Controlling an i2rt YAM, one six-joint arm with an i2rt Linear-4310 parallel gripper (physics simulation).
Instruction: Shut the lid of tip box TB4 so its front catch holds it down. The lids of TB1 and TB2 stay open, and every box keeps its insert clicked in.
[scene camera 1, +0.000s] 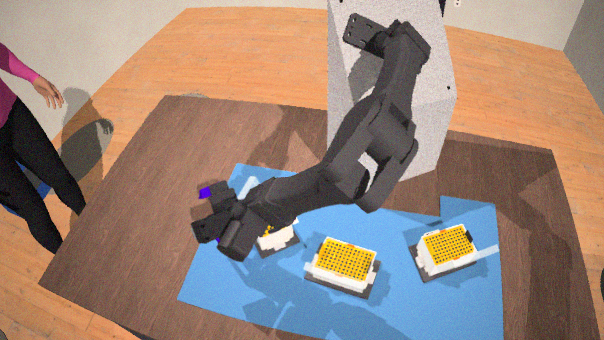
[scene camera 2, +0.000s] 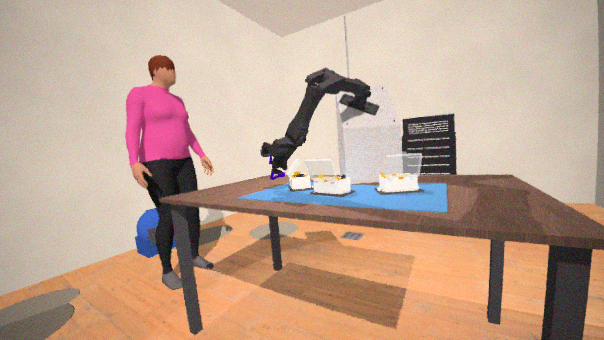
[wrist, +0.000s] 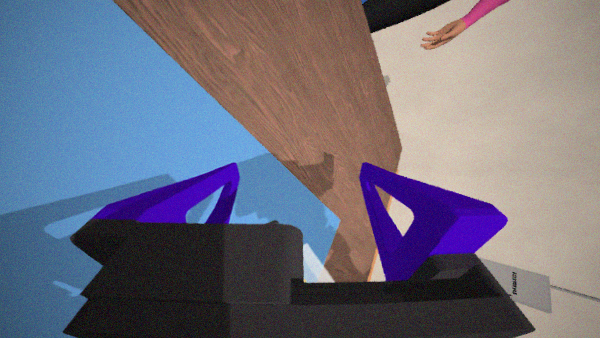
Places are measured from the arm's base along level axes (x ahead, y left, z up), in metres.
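Where they show: gripper, fingertip midpoint: (scene camera 2: 270, 171) (wrist: 299, 169); arm's base at its link origin: (scene camera 1: 385, 44) (scene camera 2: 358, 104).
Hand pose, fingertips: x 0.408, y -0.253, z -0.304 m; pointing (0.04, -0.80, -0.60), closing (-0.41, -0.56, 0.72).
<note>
Things, the pixels of their top centre, and the offset from my fingertips. "pt": a spot on its surface instead. Level surfaces: height alone.
- left tip box at its top centre: (scene camera 1: 269, 210) (scene camera 2: 301, 174) 0.024 m down, 0.099 m back, 0.110 m left
- middle box at its top centre: (scene camera 1: 347, 254) (scene camera 2: 333, 176) 0.024 m down, 0.077 m back, 0.325 m left
- right box at its top centre: (scene camera 1: 448, 238) (scene camera 2: 396, 173) 0.024 m down, 0.216 m back, 0.530 m left
- middle lid at a spot on its surface: (scene camera 2: 320, 167) pt 0.024 m up, 0.014 m ahead, 0.342 m left
- right lid at a spot on its surface: (scene camera 2: 407, 162) pt 0.026 m up, 0.156 m back, 0.601 m left
- blue mat at its surface level: 0.090 m down
- brown wooden table at its surface level: 0.093 m down
The left tip box (scene camera 1: 276, 239) (scene camera 2: 300, 181) stands on the mat, partly hidden by the arm. Its clear lid (scene camera 1: 248, 187) (scene camera 2: 295, 166) is raised and leans inward over the box. The middle box (scene camera 1: 345, 260) (scene camera 2: 332, 186) and the right box (scene camera 1: 447, 245) (scene camera 2: 398, 183) have yellow inserts that look seated. The middle lid (scene camera 2: 320, 167) and right lid (scene camera 2: 407, 162) stand open. Labels are unreadable, so I cannot tell which box is TB4. My gripper (scene camera 1: 210, 216) (scene camera 2: 273, 168) (wrist: 299, 169) is open and empty, above the table just left of the left box's lid; contact is unclear.
The blue mat (scene camera 1: 410, 300) (scene camera 2: 430, 200) (wrist: 75, 100) lies on the brown wooden table (scene camera 1: 115, 200) (scene camera 2: 500, 200) (wrist: 300, 75). A pale pedestal (scene camera 1: 390, 120) (scene camera 2: 372, 150) carries the arm at the back. A person (scene camera 1: 20, 130) (scene camera 2: 160, 125) stands beyond the left table edge.
</note>
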